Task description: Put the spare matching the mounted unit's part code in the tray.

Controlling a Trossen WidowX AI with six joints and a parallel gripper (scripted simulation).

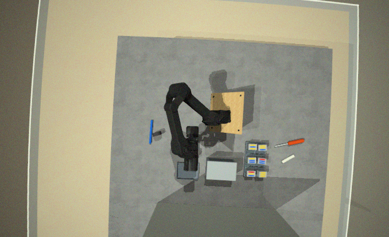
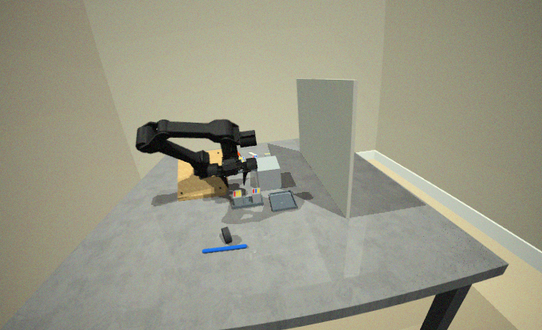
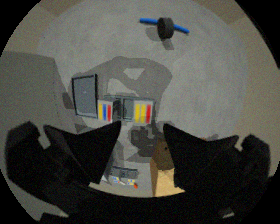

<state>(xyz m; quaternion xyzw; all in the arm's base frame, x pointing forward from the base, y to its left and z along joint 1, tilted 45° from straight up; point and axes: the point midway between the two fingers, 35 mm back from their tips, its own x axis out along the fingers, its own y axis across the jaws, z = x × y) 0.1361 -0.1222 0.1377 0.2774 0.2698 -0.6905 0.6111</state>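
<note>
The rack is 80 mm below my gripper tip and 40 mm ahead of it. Also, from my gripper tip: shallow grey tray (170 mm ahead, 80 mm below, 40 mm to the right); mounted unit (160 mm to the left, 160 mm ahead, 40 mm below); black tape roll (200 mm to the right, 60 mm below, 50 mm behind).
</note>
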